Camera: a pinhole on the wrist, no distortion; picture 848 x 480 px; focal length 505.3 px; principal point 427.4 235.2 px. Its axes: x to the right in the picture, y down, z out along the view. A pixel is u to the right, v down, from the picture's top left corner.
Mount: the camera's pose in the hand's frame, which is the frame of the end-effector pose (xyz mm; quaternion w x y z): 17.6 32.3 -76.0 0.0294 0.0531 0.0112 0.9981
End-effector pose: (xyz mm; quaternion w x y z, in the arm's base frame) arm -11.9 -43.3 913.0 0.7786 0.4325 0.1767 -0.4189
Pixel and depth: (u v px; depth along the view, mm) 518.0 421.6 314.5
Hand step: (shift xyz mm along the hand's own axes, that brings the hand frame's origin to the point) -11.5 -74.1 245.5
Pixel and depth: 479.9 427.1 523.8
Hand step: 8.0 -152.9 455.5
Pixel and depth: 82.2 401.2 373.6
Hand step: 303.7 -98.3 271.6
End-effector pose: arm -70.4 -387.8 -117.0 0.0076 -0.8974 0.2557 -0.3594
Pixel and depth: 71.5 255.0 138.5
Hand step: 128.9 23.7 51.5
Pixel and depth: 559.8 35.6 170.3
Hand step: -4.7 105.4 96.3
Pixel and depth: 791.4 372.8 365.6
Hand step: -210.6 -44.3 317.7
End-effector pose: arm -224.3 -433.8 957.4 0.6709 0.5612 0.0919 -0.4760
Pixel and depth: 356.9 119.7 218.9
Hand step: 74.1 84.6 137.1
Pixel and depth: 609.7 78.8 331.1
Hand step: -59.8 148.1 263.1
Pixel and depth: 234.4 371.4 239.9
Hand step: 130.4 -33.1 154.5
